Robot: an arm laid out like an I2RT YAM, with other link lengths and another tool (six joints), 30 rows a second.
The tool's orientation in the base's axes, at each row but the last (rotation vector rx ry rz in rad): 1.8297 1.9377 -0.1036; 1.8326 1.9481 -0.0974; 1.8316 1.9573 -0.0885; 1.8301 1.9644 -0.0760; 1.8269 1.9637 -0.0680; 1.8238 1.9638 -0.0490; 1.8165 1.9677 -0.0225; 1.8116 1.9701 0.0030; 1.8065 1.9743 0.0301; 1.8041 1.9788 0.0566; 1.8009 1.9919 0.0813
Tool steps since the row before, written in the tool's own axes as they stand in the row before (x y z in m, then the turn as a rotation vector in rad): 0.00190 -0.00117 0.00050 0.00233 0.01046 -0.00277; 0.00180 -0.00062 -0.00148 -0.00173 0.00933 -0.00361; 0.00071 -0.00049 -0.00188 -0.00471 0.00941 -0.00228; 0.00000 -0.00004 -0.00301 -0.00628 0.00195 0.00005; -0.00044 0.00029 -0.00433 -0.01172 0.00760 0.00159; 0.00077 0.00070 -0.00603 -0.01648 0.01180 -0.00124; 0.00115 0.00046 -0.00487 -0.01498 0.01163 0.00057; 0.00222 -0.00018 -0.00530 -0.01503 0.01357 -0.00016; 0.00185 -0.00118 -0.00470 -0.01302 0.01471 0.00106; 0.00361 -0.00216 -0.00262 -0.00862 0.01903 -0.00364; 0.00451 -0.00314 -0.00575 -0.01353 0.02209 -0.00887
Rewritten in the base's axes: -0.00098 0.00145 -0.00147 0.00926 0.00430 0.00429; -0.00102 0.00213 0.00049 0.00796 0.00071 0.00626; -0.00101 0.00126 0.00129 0.00845 -0.00252 0.00618; -0.00090 0.00102 0.00269 0.00199 -0.00565 0.00271; -0.00098 0.00108 0.00411 0.00793 -0.01057 0.00478; -0.00117 0.00279 0.00532 0.01117 -0.01359 0.01014; -0.00114 0.00267 0.00410 0.01155 -0.01277 0.00796; -0.00199 0.00367 0.00395 0.01314 -0.01234 0.00923; -0.00279 0.00294 0.00324 0.01456 -0.01063 0.00786; -0.00308 0.00385 0.00053 0.01676 -0.00457 0.01216; -0.00522 0.00531 0.00280 0.01793 -0.00750 0.01929
